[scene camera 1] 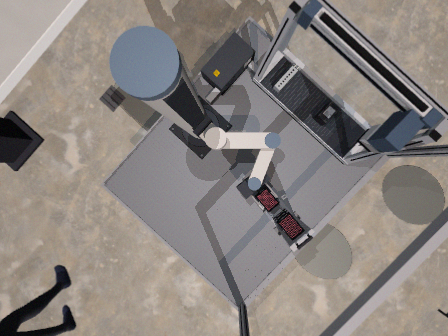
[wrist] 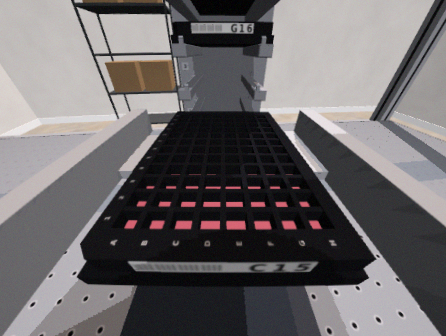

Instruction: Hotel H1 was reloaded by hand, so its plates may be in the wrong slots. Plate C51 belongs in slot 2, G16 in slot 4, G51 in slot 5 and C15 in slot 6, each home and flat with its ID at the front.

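Places are measured from the arm's base along level axes (x ahead, y left, z up), in centimetres.
Pixels of known places: gripper, fingertip midpoint: point(scene camera 1: 270, 203) point(wrist: 223, 123).
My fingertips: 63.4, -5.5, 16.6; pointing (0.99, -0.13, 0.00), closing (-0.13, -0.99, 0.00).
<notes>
For each thing: its top centre in the pictures, then the offset to it from my fingertips, as dx, dy, dz. "*": a spot on its surface instead. Level surfaces: height alone.
- Plate C15 at its top centre: point(wrist: 223, 144) point(scene camera 1: 267, 200) -2.3, +0.3, -0.3
- Plate G16 at its top centre: point(wrist: 222, 30) +12.6, -1.5, +6.0
- red-welled plate at its top centre: point(scene camera 1: 291, 226) +12.6, -1.5, +13.1
- dark deck at its surface level: dz -10.4
- black box at a spot on its surface: point(scene camera 1: 230, 62) * -73.5, +45.7, -3.8
- grey perforated table at its surface level: dz -15.3
Plate C15 point(scene camera 1: 267, 200) point(wrist: 222, 247), black with pink wells, is level between the gripper fingers, its ID label towards the wrist camera. My gripper point(scene camera 1: 267, 200) point(wrist: 223, 123) is shut on its long sides. The plate is outside hotel H1 point(scene camera 1: 303, 239) point(wrist: 222, 75), in front of it. Plate G16 point(wrist: 222, 28) sits in the hotel, higher than C15; its label faces front. Its slot number is not readable. Below it, empty support ledges and a small, blurred slot number show. A red-welled plate point(scene camera 1: 290, 226) shows at the hotel's top; its ID is unreadable. C51 and G51 cannot be identified.
A framed gantry point(scene camera 1: 372, 60) with a dark deck point(scene camera 1: 305, 102) stands at the upper right. A black box point(scene camera 1: 230, 62) with a yellow mark is near the arm's column. The hotel stands near the edge of the grey perforated table point(scene camera 1: 165, 185). Shelving point(wrist: 132, 53) is in the background.
</notes>
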